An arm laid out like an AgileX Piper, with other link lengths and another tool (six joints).
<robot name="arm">
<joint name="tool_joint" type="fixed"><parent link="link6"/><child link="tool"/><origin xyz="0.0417 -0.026 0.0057" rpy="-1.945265 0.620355 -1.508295"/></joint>
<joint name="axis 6" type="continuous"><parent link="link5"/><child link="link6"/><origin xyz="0.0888 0 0.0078"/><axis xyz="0.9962 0 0.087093"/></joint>
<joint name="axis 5" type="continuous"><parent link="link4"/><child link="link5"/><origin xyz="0 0 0"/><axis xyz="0 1 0"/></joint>
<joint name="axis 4" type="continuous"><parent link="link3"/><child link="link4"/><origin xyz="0.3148 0 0.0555"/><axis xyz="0.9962 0 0.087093"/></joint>
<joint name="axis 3" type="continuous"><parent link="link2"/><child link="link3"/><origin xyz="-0.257 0 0.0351"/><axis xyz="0 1 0"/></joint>
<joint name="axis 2" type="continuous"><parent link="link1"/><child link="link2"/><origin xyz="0 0 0"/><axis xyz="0 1 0"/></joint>
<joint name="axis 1" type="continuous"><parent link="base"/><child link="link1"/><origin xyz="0 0 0.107"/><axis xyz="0 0 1"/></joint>
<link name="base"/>
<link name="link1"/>
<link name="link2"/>
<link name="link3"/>
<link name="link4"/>
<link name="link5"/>
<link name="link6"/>
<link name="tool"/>
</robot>
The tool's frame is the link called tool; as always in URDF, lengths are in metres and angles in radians. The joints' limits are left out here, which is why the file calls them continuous.
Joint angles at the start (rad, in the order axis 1, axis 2, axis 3, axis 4, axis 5, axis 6):
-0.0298 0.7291 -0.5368 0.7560 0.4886 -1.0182
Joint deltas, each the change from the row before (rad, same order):
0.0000 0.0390 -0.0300 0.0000 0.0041 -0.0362
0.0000 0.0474 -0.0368 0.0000 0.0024 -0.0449
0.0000 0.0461 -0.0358 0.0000 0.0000 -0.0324
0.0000 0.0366 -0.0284 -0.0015 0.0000 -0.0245
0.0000 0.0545 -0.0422 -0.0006 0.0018 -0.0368
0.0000 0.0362 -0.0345 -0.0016 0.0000 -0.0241
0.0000 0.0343 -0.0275 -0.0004 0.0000 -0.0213
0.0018 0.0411 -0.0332 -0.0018 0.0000 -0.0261
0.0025 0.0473 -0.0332 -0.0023 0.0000 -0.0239
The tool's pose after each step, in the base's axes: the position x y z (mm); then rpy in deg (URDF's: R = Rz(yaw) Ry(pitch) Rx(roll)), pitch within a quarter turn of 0, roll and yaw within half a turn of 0. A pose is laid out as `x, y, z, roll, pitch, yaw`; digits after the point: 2 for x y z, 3 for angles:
281.23, 11.85, 250.48, -146.097, 22.049, -82.016
290.64, 12.27, 253.98, -146.368, 19.928, -80.869
300.10, 12.37, 256.87, -146.669, 18.417, -80.120
307.78, 12.40, 258.76, -146.950, 17.206, -79.541
319.39, 12.67, 260.87, -147.443, 15.520, -78.606
327.82, 12.70, 264.80, -147.380, 14.256, -77.912
335.53, 12.76, 265.95, -147.626, 13.271, -77.376
344.89, 13.42, 267.04, -147.932, 11.995, -76.589
355.35, 14.31, 265.47, -148.621, 10.905, -75.875

